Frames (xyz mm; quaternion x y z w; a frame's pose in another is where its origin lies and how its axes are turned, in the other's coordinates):
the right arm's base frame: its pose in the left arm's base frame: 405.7 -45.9 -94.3 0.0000 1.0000 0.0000 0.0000
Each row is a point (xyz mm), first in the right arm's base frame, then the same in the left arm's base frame.
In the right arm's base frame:
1: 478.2 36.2 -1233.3
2: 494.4 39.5 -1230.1
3: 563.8 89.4 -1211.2
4: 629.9 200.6 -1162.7
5: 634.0 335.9 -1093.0
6: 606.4 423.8 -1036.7
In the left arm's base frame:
1: -72.5 -9.7 1139.0
2: -88.7 -6.4 1135.8
3: -158.1 43.5 1116.9
4: -224.2 154.7 1068.4
5: -228.3 290.0 998.7
6: -200.7 377.9 942.4

